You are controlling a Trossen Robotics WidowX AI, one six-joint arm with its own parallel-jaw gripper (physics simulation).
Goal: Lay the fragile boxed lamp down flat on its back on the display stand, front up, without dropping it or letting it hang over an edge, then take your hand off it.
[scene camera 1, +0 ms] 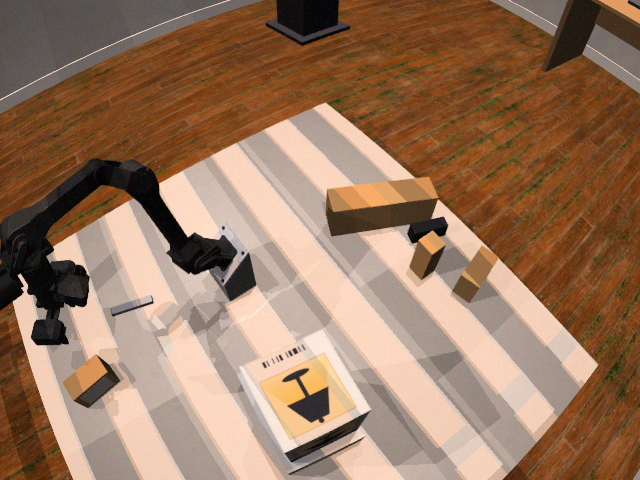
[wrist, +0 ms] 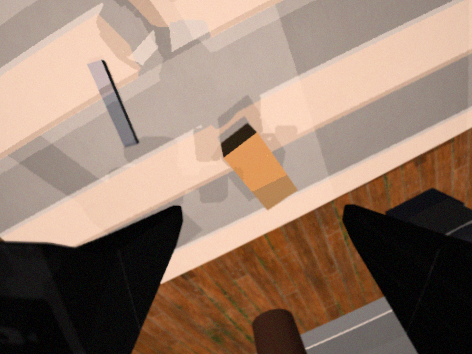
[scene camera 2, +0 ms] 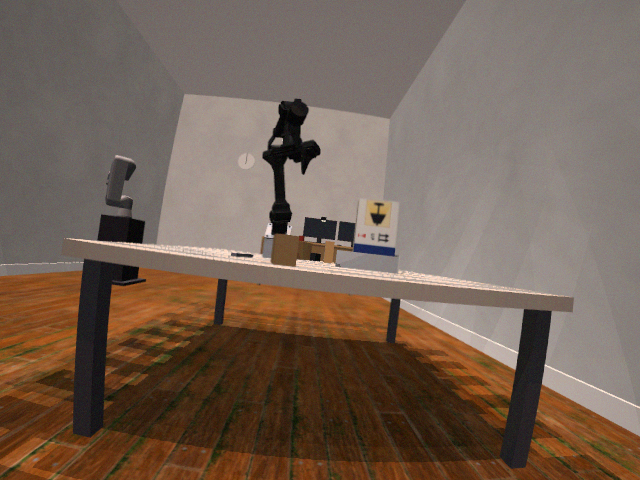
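Where they show: gripper, fingertip midpoint: (scene camera 1: 70,324) (wrist: 262,212) (scene camera 2: 289,176); arm's base at its link origin: (scene camera 1: 223,253) (scene camera 2: 278,230).
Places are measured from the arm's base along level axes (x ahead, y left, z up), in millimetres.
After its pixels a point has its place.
The boxed lamp (scene camera 1: 307,397) @[z 172, x 431, y -90 mm] (scene camera 2: 376,226) @[z 58, x 399, y -164 mm] is a white box with a yellow lamp picture. In scene camera 2 it stands upright on the display stand, its pictured face towards that camera and its blue band at the bottom. Scene camera 1 shows a large face with a lamp picture and barcode, and a dark side below. The low pale grey display stand (scene camera 1: 330,447) @[z -57, x 510, y -95 mm] (scene camera 2: 369,262) @[z -93, x 382, y -177 mm] is mostly hidden under the box. My gripper (scene camera 1: 62,311) (wrist: 262,212) @[z 147, x 27, y -396 mm] is open and empty, high above the table, well left of the box in scene camera 1. The lamp does not show in the wrist view.
A brown block (scene camera 1: 92,381) @[z -46, x 63, y -462 mm] (scene camera 2: 284,250) @[z -87, x 42, y -537 mm] (wrist: 260,165) @[z -46, x 44, y -461 mm] lies near the table edge, by a thin grey bar (scene camera 1: 131,305) @[z -114, x -100, y -277 mm] (wrist: 117,107) @[z -114, x -99, y -281 mm]. A long brown box (scene camera 1: 382,206) @[z -21, x 129, y 410 mm], a black block (scene camera 1: 428,229) @[z -76, x 241, y 492 mm] and two small brown blocks (scene camera 1: 428,255) @[z -11, x 317, y 387 mm] (scene camera 1: 474,274) @[z -37, x 431, y 458 mm] are across the table.
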